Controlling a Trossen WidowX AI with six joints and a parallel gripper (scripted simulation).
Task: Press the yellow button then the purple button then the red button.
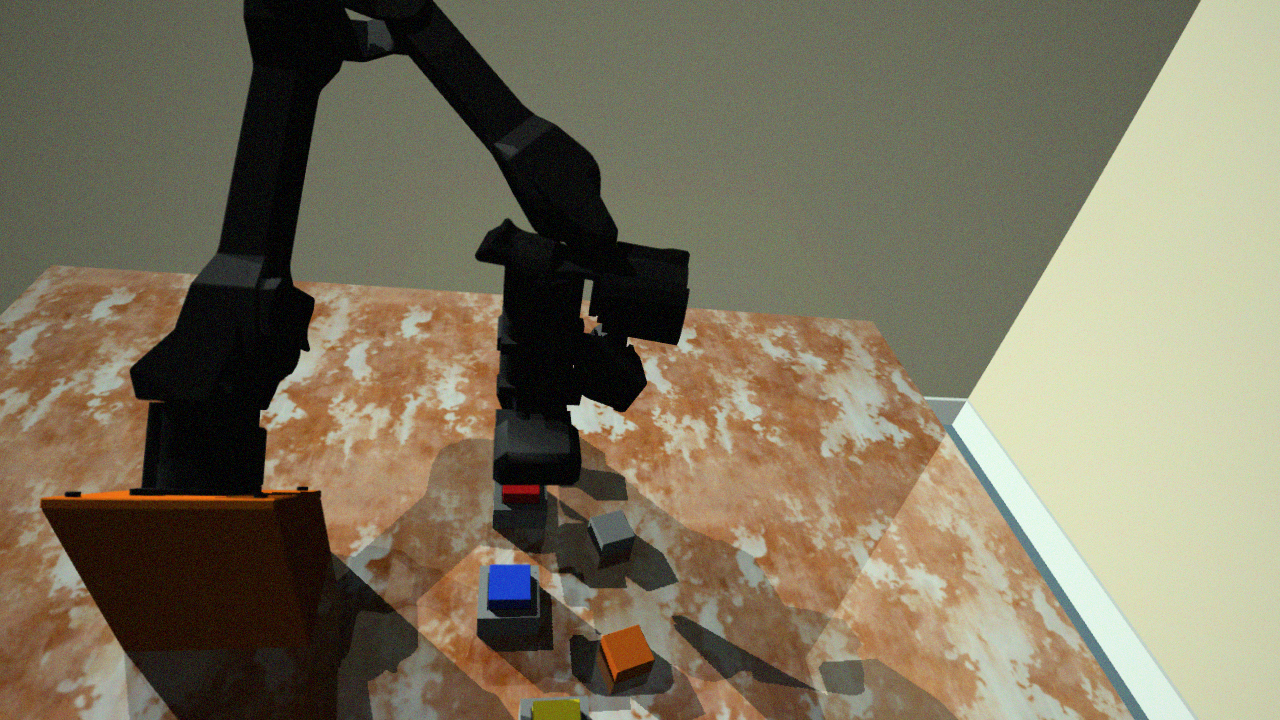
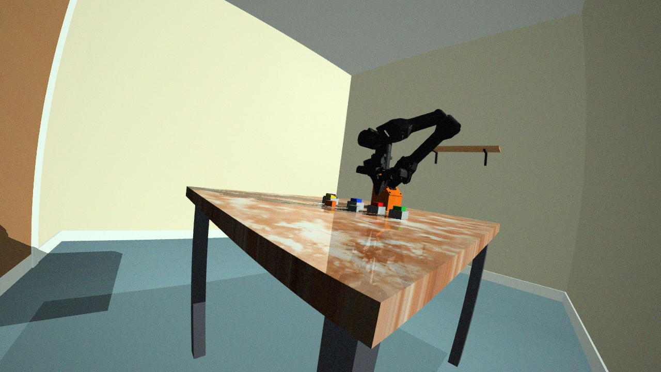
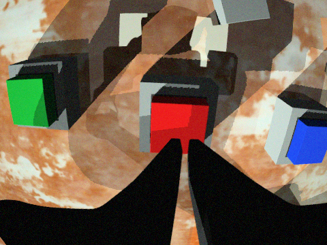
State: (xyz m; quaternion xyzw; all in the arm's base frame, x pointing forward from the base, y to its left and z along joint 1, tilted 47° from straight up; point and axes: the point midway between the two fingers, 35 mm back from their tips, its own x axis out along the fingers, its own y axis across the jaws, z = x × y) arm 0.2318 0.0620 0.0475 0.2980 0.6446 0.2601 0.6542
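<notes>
Right now my gripper tip is 30 mm above the red button. Also, from my gripper tip: orange block: 70 mm ahead, 160 mm to the right, 50 mm below; then blue button: 20 mm behind, 100 mm to the right, 30 mm below; then green button: 10 mm ahead, 100 mm to the left, 30 mm below.
</notes>
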